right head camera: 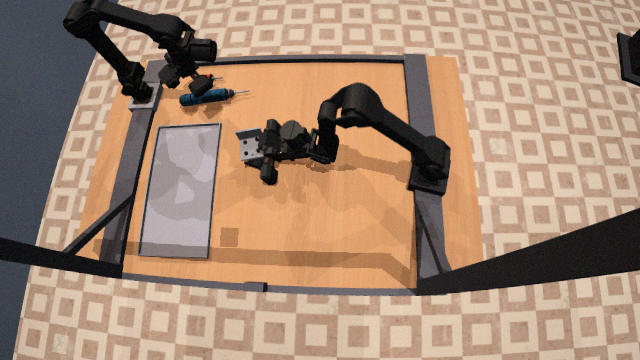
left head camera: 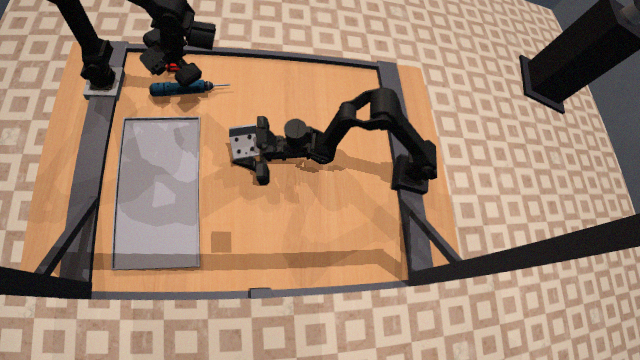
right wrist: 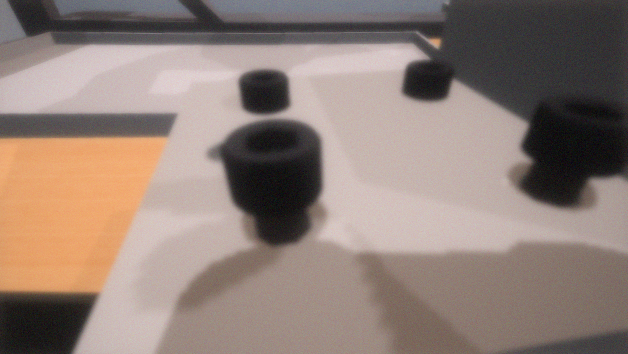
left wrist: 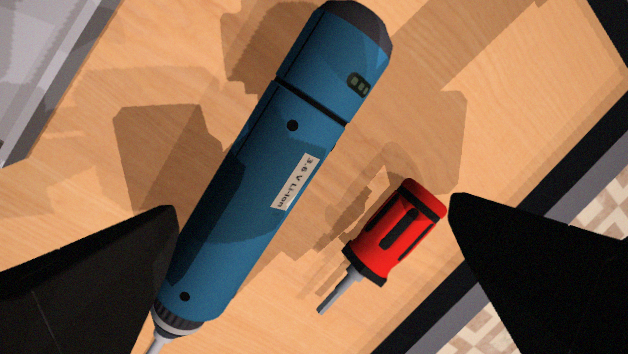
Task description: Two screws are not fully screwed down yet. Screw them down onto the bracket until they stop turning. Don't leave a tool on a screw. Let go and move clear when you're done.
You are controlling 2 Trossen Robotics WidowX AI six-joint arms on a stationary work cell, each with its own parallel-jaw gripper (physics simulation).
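Pixels of known places: left gripper, fingertip midpoint: [left head camera: 172, 73] [left wrist: 314, 212]; right gripper, fingertip midpoint: [left head camera: 232, 152]; left arm's base, origin of the base link: [right head camera: 143, 95] [left head camera: 102, 80]; right arm's base, origin of the base link: [right head camera: 431, 172] [left head camera: 414, 172].
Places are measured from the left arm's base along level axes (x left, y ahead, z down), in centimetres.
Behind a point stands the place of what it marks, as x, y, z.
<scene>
The pale bracket [left head camera: 244, 144] @(-20.7, 43.0, -3.7) [right head camera: 251, 147] @(-21.0, 42.9, -3.7) [right wrist: 425, 150] @(-20.0, 43.4, -3.6) has an upright dark flange. In the right wrist view two black screws, a near one [right wrist: 274, 175] and one at the right [right wrist: 575, 140], stand raised with their shanks showing; two farther screws [right wrist: 264, 92] @(-22.8, 42.1, -4.1) [right wrist: 428, 80] @(-19.6, 41.3, -4.1) sit low on the plate. My right gripper [left head camera: 250, 146] [right head camera: 257, 147] is open, partly closed in, at the bracket's right side; its fingertips are partly hidden by the bracket. My left gripper [left wrist: 314, 212] @(-0.1, 21.4, -4.7) is open above a blue electric screwdriver [left head camera: 175, 89] @(-2.4, 22.2, -0.5) [right head camera: 205, 96] @(-1.7, 24.0, -0.8) [left wrist: 280, 165] @(-1.1, 21.6, -1.1) and a red hand screwdriver [left head camera: 172, 67] @(6.2, 19.9, 0.4) [left wrist: 395, 230] @(6.3, 20.7, 0.3), both lying on the table.
A grey tray [left head camera: 199, 200] @(-34.9, 31.5, 1.4) [right head camera: 213, 200] @(-35.1, 31.6, 2.9) [right wrist: 75, 125] @(-36.5, 31.6, 2.1) lies left of the bracket in the head views. The dark frame bar [left head camera: 300, 57] @(14.9, 59.9, 1.1) [right head camera: 310, 59] @(14.6, 56.7, 1.3) runs along the table's far edge, beyond the two tools. The right arm reaches over the table from the right.
</scene>
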